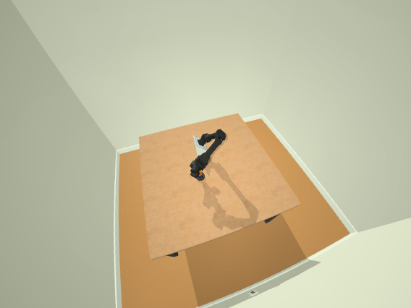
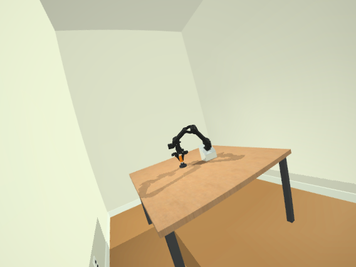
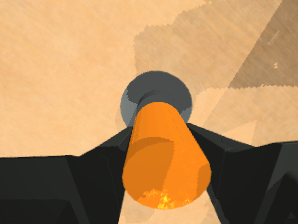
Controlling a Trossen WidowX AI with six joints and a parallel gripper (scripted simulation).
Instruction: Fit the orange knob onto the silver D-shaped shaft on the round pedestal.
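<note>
Right now the orange knob is 30 mm above my gripper tip. From my gripper tip the other things lie so: pedestal: 40 mm below.
</note>
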